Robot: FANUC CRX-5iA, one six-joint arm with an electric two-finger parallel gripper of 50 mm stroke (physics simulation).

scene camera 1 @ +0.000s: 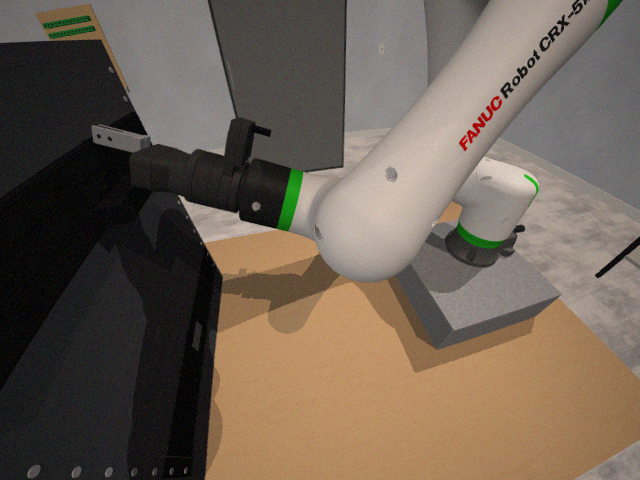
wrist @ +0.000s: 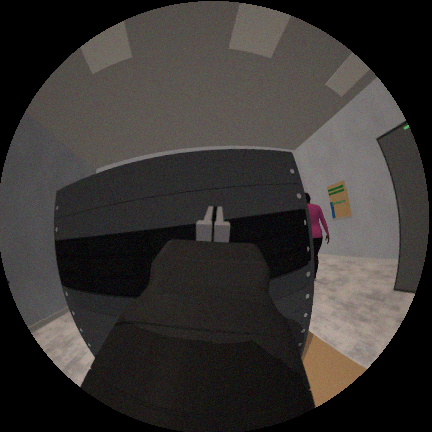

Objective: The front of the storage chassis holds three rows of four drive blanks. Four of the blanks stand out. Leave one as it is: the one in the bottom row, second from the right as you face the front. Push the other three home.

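Seen in the pictures: gripper, fingertip midpoint: (scene camera 1: 96, 133) (wrist: 214, 215); arm's base, origin of the base link: (scene camera 1: 470, 248).
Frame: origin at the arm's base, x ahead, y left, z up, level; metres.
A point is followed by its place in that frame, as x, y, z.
Observation:
The storage chassis (scene camera 1: 56, 72) {0.758, 0.002, 0.480} (wrist: 150, 207) {0.756, 0.106, 0.432} stands upright, its dark front facing the gripper. The drive blanks (wrist: 100, 262) {0.739, 0.192, 0.363} lie in the black band across that front. They are too dark to tell apart, and which ones stand out cannot be told. My gripper (scene camera 1: 95, 135) {0.740, 0.023, 0.408} (wrist: 214, 215) {0.740, 0.023, 0.408} is shut and empty, with its pale fingers pointing at the front. In the wrist view the fingertips overlap the grey panel just above the band's upper edge, right of the band's middle. Contact with a blank cannot be told. The gripper body hides the band's lower middle.
The chassis stands on a wooden table (scene camera 1: 310, 392) {0.524, 0.237, -0.114} (wrist: 330, 372). The arm's base sits on a grey block (scene camera 1: 496, 304) {0.058, 0.180, 0.000}. A person in pink (wrist: 315, 220) is beyond the chassis's right edge. A board (scene camera 1: 111, 51) (wrist: 340, 200) hangs on the wall. A dark door panel (scene camera 1: 289, 77) stands behind.

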